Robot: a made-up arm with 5 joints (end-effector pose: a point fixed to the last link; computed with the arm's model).
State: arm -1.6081 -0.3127 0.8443 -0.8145 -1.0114
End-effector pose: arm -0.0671 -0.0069 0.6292 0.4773 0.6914 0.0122
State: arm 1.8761 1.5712 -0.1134 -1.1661 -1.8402
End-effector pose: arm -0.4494 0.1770 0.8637 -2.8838 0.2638 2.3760
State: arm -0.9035 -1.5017 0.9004 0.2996 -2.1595
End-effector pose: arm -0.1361 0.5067 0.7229 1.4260 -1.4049 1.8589
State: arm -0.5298 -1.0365 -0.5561 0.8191 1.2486
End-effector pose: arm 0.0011 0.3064 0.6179 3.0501 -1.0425 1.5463
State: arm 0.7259 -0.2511 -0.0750 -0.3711 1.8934
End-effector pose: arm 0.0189 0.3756 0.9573 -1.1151 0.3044 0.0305
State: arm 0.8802 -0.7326 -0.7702 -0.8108 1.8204
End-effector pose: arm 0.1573 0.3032 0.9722 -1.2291 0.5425 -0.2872
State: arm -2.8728 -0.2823 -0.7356 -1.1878 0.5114
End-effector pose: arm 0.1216 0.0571 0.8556 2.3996 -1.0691 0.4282
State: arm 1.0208 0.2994 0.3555 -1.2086 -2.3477
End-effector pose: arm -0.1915 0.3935 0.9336 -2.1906 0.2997 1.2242
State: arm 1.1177 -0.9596 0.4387 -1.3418 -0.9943
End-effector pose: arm -0.0352 0.2221 0.8749 2.6995 -0.7925 0.4361
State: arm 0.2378 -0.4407 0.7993 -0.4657 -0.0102
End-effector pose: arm 0.0138 0.1780 0.7624 1.1136 -0.2933 0.5107
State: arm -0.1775 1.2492 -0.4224 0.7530 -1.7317
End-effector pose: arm -0.3774 -0.1136 0.4624 1.0093 0.6490 0.5421
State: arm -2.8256 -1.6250 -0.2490 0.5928 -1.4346
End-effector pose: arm 0.1477 0.1370 0.5606 0.6097 0.8027 2.5883
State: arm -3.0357 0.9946 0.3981 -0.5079 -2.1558
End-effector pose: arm -0.3467 -0.0975 1.0262 -0.7951 -1.2004 0.0704
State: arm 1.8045 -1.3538 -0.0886 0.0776 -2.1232
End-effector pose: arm 0.1777 -0.0205 1.0053 -2.4042 0.5011 -1.5334
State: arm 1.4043 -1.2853 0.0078 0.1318 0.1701
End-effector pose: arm -0.0522 0.0518 0.8468 1.6559 -0.0761 -1.1896
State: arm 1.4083 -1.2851 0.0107 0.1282 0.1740
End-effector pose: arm -0.0529 0.0510 0.8466 1.6573 -0.0729 -1.1860
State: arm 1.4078 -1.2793 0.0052 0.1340 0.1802
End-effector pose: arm -0.0531 0.0521 0.8473 1.6423 -0.0726 -1.1840
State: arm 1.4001 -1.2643 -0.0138 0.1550 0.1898
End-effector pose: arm -0.0525 0.0562 0.8496 1.6010 -0.0775 -1.1848
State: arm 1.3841 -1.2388 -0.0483 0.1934 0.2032
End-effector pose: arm -0.0509 0.0642 0.8534 1.5299 -0.0902 -1.1894
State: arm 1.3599 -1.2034 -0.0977 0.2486 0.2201
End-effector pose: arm -0.0482 0.0763 0.8582 1.4309 -0.1145 -1.1986
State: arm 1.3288 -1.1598 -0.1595 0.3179 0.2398
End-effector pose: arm -0.0447 0.0925 0.8631 1.3100 -0.1543 -1.2120
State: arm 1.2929 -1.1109 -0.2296 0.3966 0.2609
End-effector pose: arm -0.0405 0.1121 0.8665 1.1770 -0.2115 -1.2273
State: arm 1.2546 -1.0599 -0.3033 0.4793 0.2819
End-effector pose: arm -0.0360 0.1340 0.8672 1.0426 -0.2851 -1.2409
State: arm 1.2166 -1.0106 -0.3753 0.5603 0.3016
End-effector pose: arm -0.0316 0.1561 0.8648 0.9163 -0.3698 -1.2501
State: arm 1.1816 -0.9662 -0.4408 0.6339 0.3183
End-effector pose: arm -0.0279 0.1764 0.8593 0.8057 -0.4568 -1.2531
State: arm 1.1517 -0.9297 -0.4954 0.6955 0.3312
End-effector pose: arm -0.0251 0.1931 0.8523 0.7161 -0.5365 -1.2508
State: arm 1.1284 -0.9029 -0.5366 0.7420 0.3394
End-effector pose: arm -0.0231 0.2051 0.8454 0.6504 -0.6009 -1.2458
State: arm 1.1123 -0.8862 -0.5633 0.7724 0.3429
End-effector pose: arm -0.0219 0.2126 0.8400 0.6094 -0.6455 -1.2411
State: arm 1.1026 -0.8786 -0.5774 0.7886 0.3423
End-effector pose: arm -0.0211 0.2160 0.8366 0.5904 -0.6709 -1.2391
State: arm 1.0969 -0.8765 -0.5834 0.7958 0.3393
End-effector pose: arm -0.0205 0.2172 0.8347 0.5851 -0.6838 -1.2393
